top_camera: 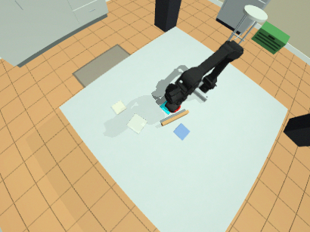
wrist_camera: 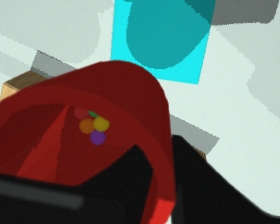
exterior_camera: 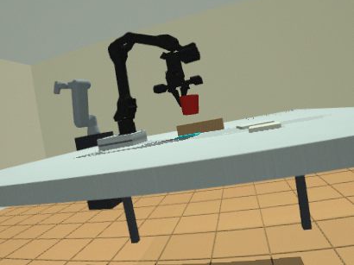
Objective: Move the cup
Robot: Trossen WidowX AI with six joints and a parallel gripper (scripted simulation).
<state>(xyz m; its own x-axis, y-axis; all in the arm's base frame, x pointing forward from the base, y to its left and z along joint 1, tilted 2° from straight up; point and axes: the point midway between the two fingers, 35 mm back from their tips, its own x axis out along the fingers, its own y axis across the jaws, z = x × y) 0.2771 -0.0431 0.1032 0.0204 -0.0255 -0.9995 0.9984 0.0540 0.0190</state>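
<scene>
Now: the bright cyan pad 120 mm below my gripper tip, 40 mm to the right of it and 10 mm ahead of it. From my gripper tip the other things lie so: red cup (30 mm ahead); then pale blue pad (150 mm to the left, 120 mm below, 70 mm ahead); then wooden block (100 mm below, 50 mm to the left, 40 mm ahead).
</scene>
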